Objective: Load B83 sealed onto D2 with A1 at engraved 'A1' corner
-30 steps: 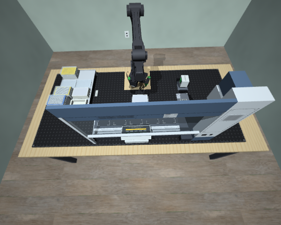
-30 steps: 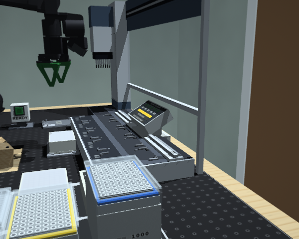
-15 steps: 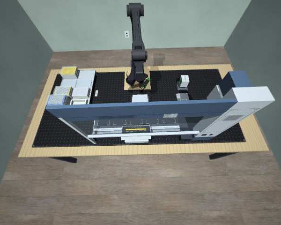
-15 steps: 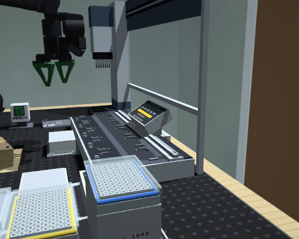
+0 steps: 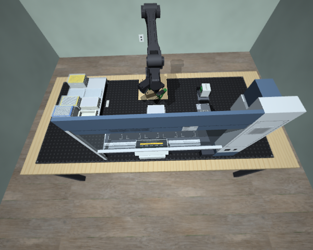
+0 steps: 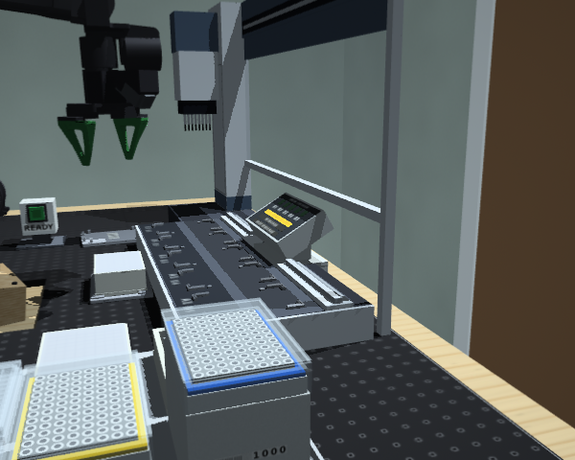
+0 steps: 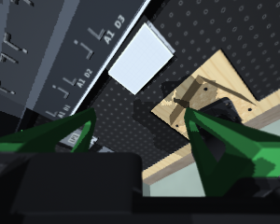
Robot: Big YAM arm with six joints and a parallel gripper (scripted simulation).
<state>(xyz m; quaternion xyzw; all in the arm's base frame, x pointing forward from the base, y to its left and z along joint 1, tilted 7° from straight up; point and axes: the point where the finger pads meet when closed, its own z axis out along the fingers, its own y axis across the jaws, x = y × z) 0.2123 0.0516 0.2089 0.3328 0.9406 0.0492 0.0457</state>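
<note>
Now: the regrip nest 230 mm below my hand. From my hand the other things lie so: blue gantry beam 340 mm ahead, 70 mm to the left, 280 mm above; flat grey plate 60 mm behind, 370 mm to the left, 230 mm below; ready key 210 mm behind, 320 mm to the left, 160 mm below.
</note>
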